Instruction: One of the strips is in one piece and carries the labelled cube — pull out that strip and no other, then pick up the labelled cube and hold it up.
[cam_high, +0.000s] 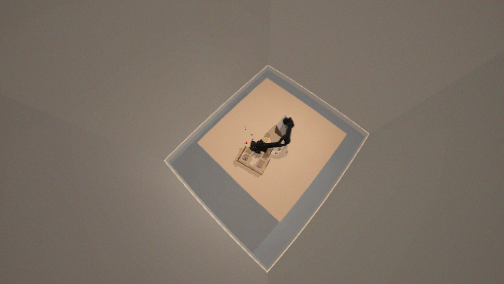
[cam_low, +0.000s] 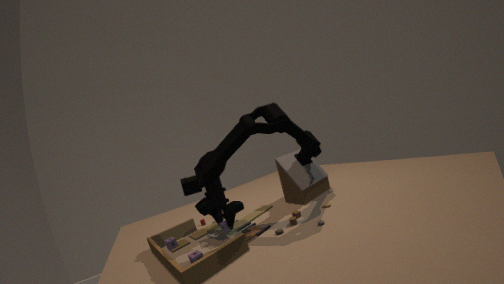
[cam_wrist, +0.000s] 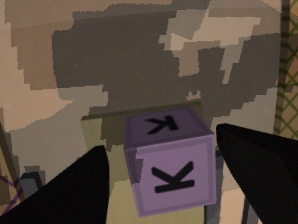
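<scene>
My gripper tip is now 100 mm past the pale olive strip, 20 mm to the left of it and 10 mm above it.
</scene>
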